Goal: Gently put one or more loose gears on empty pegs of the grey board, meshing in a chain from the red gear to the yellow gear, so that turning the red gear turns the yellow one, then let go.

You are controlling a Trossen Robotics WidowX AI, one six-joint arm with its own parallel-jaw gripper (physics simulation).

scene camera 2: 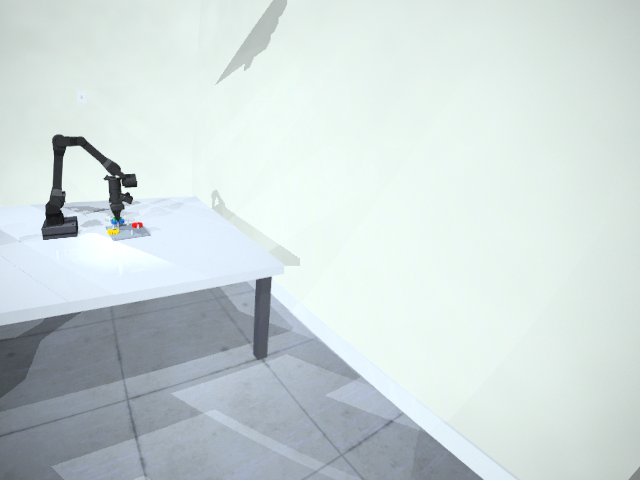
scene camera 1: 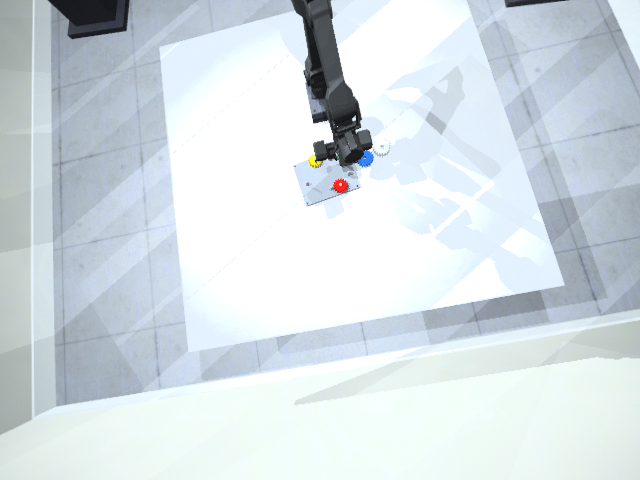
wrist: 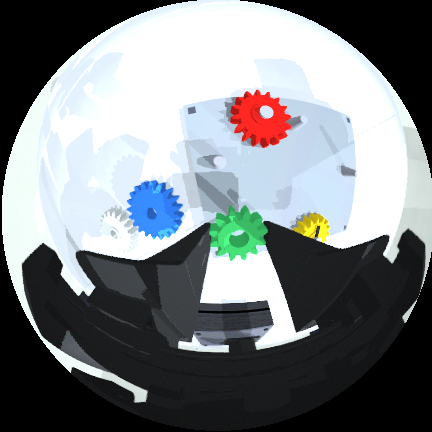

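Note:
My gripper points down and is shut on the green gear, holding it above the near edge of the grey board. In scene camera 1 the arm almost hides the green gear. The red gear sits on a peg at the board's far side in the wrist view. The yellow gear is at the near right corner there, partly behind a finger. Bare pegs include one left, one beside the red gear and one right.
The blue gear lies loose on the white table, left of the board in the wrist view. The white gear lies beyond it, close beside it. The arm's base stands behind the board.

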